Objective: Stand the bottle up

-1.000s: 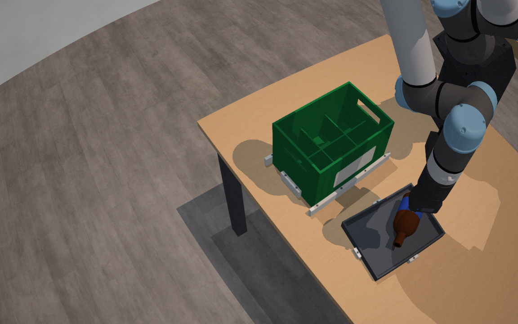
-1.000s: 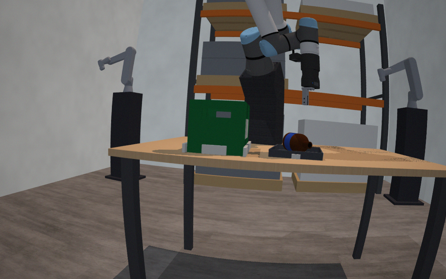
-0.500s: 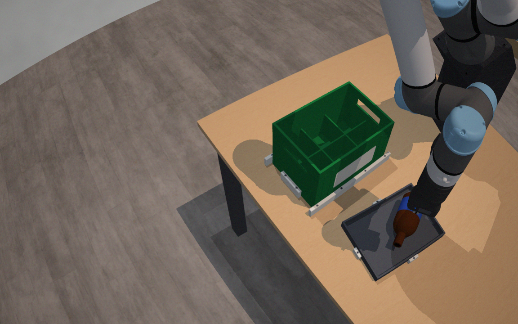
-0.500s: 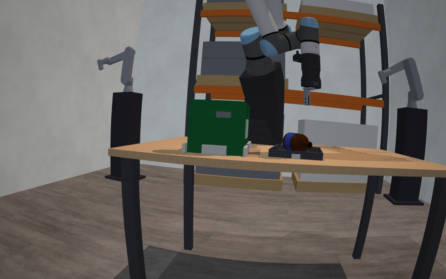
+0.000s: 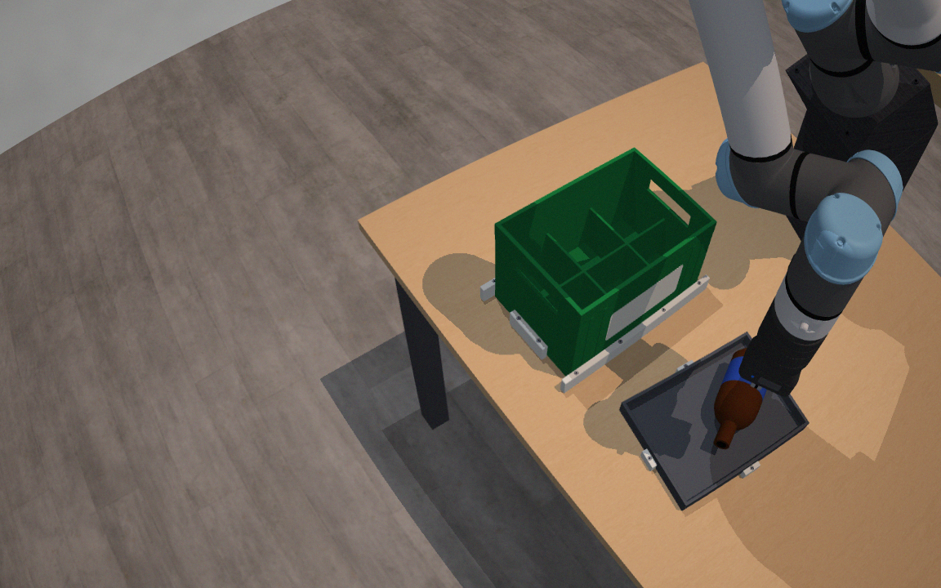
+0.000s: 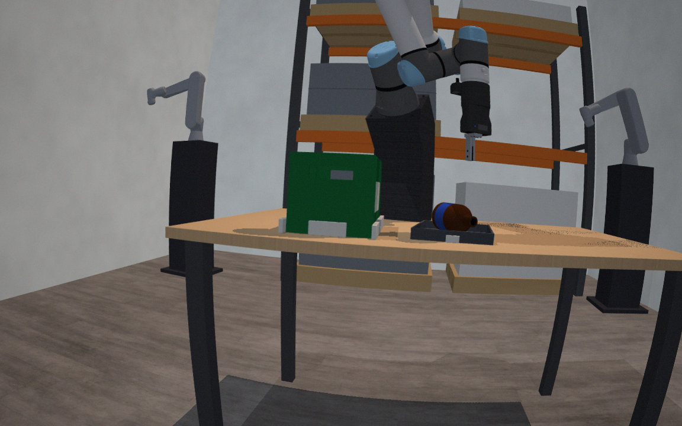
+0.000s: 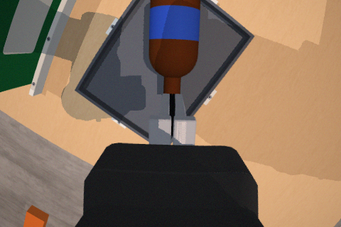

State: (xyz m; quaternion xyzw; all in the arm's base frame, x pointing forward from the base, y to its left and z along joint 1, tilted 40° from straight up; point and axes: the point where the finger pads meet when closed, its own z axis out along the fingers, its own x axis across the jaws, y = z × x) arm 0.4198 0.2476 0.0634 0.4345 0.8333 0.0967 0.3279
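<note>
My hand is 160 mm above the brown bottle, 40 mm past it and 20 mm to the left of it. The rest, counted from my hand: green crate (320 mm to the right, 120 mm below, 20 mm ahead); dark grey tray (190 mm below, 30 mm to the right, 10 mm behind).
</note>
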